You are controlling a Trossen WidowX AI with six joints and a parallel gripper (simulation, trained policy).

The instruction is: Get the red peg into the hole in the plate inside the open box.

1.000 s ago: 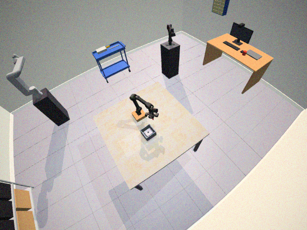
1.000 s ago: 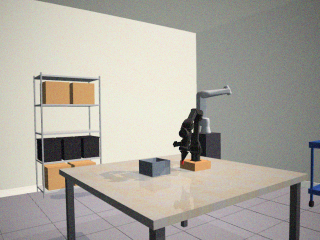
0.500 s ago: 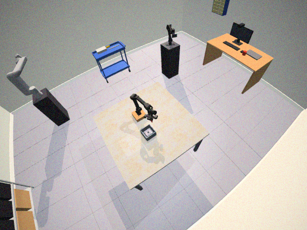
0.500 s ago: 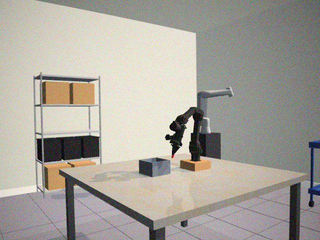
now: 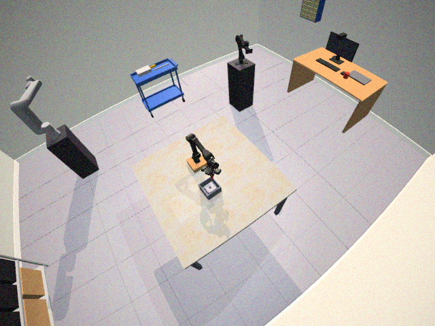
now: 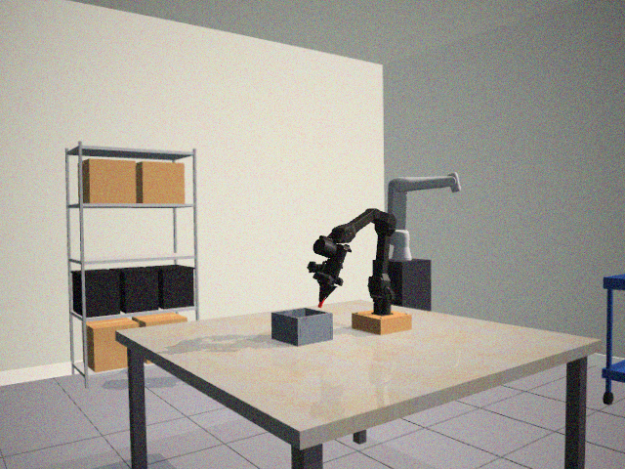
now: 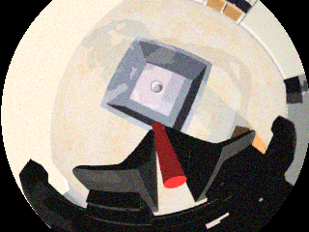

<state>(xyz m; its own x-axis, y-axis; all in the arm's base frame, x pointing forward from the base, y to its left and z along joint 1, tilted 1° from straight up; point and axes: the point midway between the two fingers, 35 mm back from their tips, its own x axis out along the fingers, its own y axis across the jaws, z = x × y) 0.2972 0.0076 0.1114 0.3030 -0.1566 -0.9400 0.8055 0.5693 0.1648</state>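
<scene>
The red peg lies 2 cm above my gripper tip, 1 cm to the left of it and 1 cm behind it. From my gripper tip the other things lie so: plate: 10 cm below, 6 cm to the right, 4 cm ahead; then grey box: 11 cm below, 6 cm to the right, 4 cm ahead.
</scene>
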